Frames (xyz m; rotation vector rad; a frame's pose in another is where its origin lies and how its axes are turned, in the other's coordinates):
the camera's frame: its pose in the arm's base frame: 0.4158 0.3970 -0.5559 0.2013 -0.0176 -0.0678
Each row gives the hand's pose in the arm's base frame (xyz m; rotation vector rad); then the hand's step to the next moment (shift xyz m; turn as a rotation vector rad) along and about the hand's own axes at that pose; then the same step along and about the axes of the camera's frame.
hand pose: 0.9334 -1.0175 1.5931 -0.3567 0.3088 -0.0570
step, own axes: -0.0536 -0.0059 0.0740 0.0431 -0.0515 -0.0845
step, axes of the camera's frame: -0.0290 0.0394 0.0774 0.0198 -0.0923 -0.0523
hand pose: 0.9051 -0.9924 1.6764 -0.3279 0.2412 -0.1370
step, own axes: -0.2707 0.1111 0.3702 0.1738 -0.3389 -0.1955
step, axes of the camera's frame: -0.1691 0.3185 0.3044 0.1121 -0.4126 -0.0221
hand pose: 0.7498 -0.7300 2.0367 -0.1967 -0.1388 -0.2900
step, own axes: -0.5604 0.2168 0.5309 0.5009 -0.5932 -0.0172
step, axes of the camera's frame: -0.5513 0.4999 0.2984 0.3503 -0.6270 0.2954
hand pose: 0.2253 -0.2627 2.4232 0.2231 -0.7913 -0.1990
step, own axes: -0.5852 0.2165 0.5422 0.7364 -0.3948 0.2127
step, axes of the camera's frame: -0.7906 0.2412 -0.0092 0.3615 -0.4534 0.6380
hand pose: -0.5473 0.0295 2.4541 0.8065 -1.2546 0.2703
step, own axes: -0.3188 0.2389 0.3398 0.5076 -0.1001 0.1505
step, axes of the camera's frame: -0.4968 -0.0510 -0.1572 0.1369 -0.1903 0.4851
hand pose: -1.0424 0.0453 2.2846 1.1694 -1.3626 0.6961
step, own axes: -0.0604 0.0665 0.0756 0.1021 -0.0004 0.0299
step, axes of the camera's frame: -0.0959 -0.0497 -0.0459 0.0092 -0.0319 0.1011
